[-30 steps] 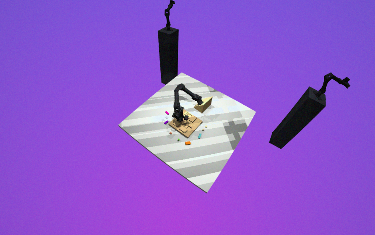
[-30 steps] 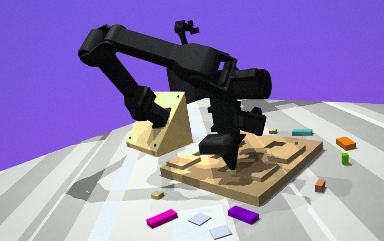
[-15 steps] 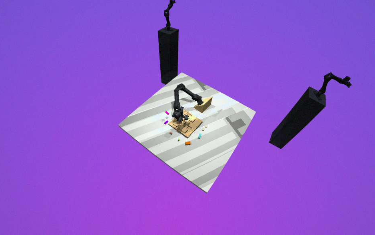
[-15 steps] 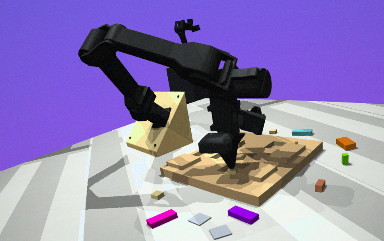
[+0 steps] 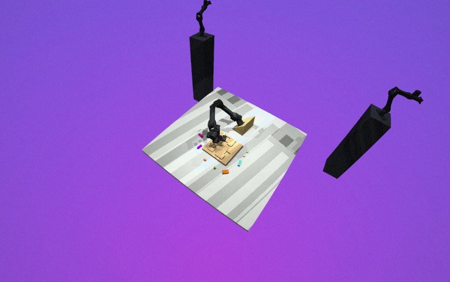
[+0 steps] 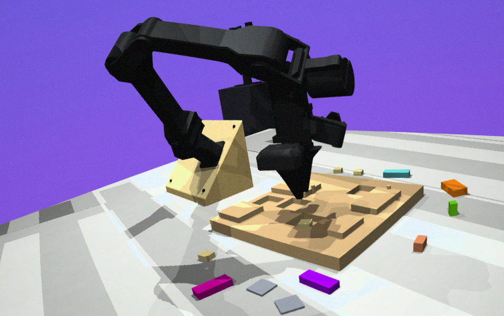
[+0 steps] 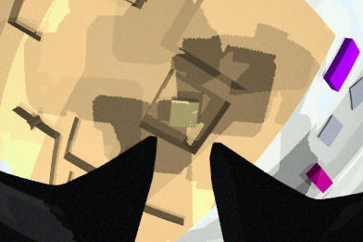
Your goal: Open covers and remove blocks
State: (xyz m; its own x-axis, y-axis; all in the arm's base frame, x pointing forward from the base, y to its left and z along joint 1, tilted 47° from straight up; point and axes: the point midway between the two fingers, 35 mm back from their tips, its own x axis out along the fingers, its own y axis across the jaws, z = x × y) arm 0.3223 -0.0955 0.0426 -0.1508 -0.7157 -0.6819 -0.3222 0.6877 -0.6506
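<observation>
The tan puzzle board is 50 mm to the left of my gripper tip, 50 mm below it and 20 mm behind it. From my gripper tip the other things lie so: cyan piece (300 mm to the left, 60 mm below, 40 mm ahead); magenta piece (210 mm to the right, 60 mm below, 10 mm behind); purple piece (130 mm to the right, 110 mm ahead, 60 mm below).
</observation>
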